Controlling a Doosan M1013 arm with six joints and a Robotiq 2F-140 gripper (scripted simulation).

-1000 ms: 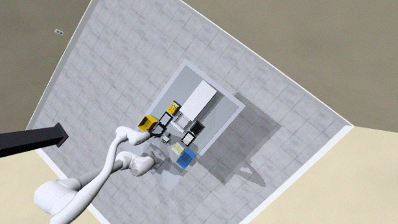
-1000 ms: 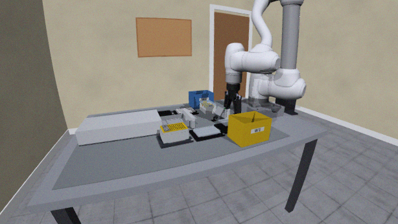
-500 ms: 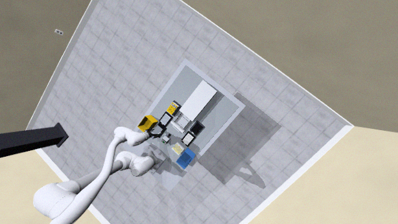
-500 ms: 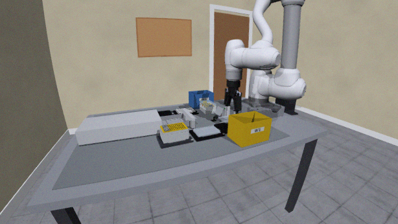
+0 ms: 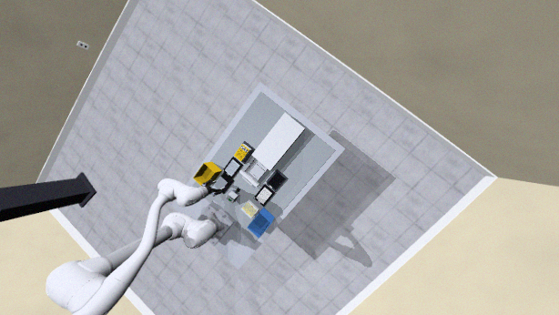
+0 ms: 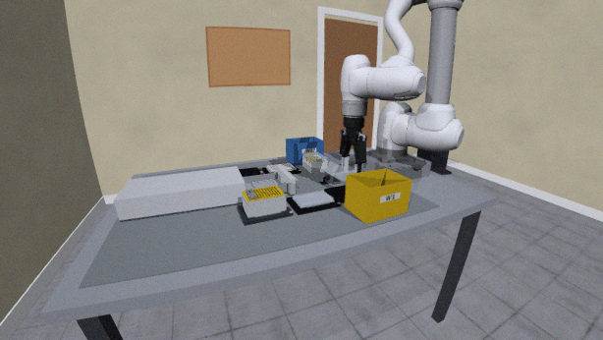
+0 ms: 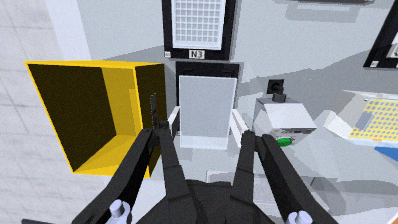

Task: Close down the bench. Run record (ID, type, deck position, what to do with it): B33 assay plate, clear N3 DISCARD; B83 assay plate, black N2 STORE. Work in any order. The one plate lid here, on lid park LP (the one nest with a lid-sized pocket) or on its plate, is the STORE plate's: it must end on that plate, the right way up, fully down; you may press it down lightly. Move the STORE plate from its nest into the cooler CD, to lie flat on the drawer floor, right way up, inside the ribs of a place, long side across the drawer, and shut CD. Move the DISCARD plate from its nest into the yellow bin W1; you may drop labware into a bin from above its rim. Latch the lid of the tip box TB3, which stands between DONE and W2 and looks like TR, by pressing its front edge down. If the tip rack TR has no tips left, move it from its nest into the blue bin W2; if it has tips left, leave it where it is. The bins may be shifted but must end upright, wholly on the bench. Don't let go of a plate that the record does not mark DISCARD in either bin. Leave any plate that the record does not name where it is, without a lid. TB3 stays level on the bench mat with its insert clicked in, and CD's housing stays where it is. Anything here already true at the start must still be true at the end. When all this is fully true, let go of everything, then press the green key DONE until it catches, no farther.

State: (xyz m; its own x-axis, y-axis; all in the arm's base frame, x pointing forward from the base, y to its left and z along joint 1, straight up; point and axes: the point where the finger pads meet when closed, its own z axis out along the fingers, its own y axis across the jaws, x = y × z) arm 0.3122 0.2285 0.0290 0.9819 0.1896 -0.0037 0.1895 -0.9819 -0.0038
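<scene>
The black plate lies 40 cm ahead of my hand, 28 cm to the right of it and 8 cm below it. The rest, counted from my hand: see-through plate lid 2 cm below; then N3 label 9 cm ahead, 4 cm to the left, 9 cm below; then green key 2 cm behind, 16 cm to the right, 3 cm below.
</scene>
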